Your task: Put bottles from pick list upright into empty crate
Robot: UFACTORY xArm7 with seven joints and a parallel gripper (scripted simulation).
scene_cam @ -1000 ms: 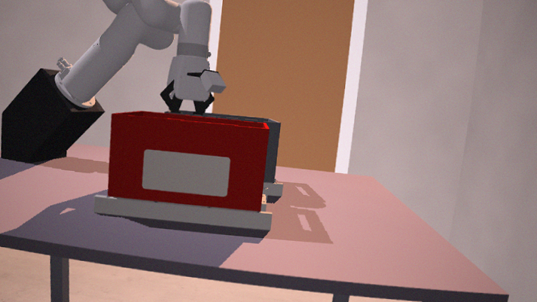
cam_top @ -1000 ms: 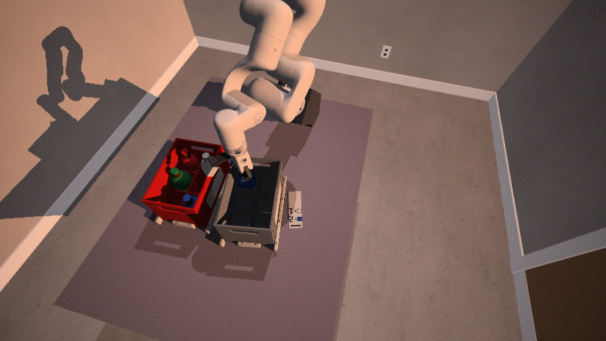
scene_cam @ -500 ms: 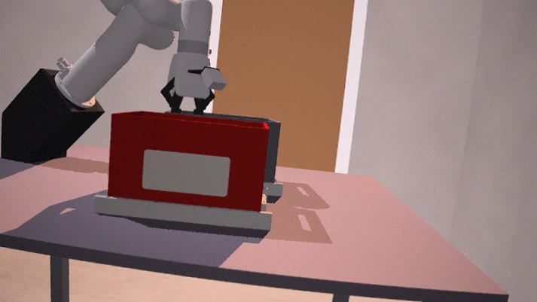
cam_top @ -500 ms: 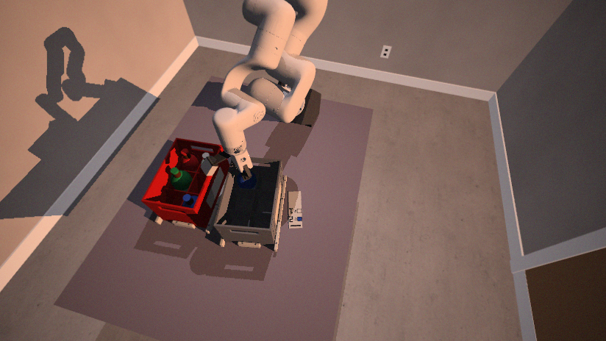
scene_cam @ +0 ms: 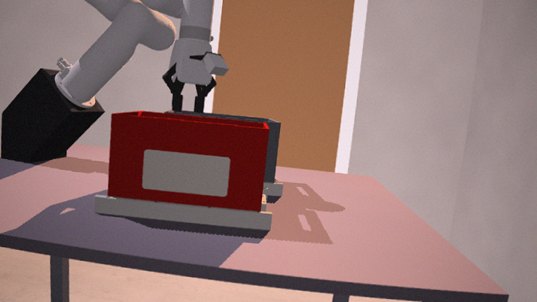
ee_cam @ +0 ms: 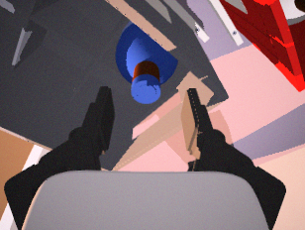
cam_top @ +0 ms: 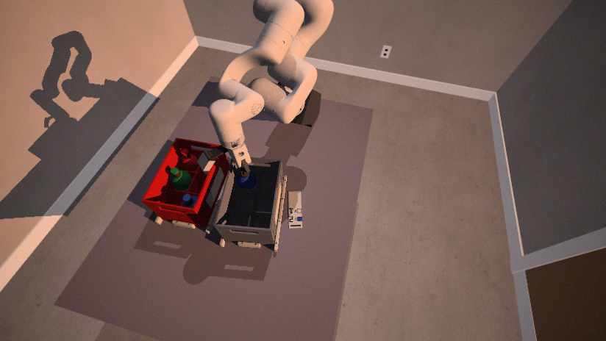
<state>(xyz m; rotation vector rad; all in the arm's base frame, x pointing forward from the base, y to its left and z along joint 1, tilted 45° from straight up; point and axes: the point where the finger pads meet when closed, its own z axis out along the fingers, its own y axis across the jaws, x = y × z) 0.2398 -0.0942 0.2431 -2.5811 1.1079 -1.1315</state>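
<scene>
My hand is 3 cm short of the red crate, 20 cm to the left of it and 11 cm above it. From my hand the other things lie so: red bottle 7 cm behind, 23 cm to the right, 11 cm below; white bottle 5 cm behind, 15 cm to the right, 11 cm below; grey crate 9 cm ahead, 4 cm to the left, 11 cm below.
</scene>
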